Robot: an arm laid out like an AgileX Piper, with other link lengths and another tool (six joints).
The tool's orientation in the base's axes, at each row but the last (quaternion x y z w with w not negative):
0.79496 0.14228 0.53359 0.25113
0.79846 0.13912 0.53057 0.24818
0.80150 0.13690 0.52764 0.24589
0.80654 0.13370 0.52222 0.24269
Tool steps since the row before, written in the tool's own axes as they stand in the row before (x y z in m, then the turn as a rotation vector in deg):
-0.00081 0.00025 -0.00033 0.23 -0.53 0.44
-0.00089 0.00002 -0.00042 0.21 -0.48 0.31
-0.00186 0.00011 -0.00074 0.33 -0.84 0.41
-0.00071 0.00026 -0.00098 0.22 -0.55 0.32
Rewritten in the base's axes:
-0.00063 -0.00053 -0.00039 0.52 0.45 -0.25
-0.00074 -0.00034 -0.00055 0.39 0.43 -0.19
-0.00143 -0.00080 -0.00115 0.54 0.76 -0.33
-0.00120 -0.00031 -0.00008 0.40 0.49 -0.23

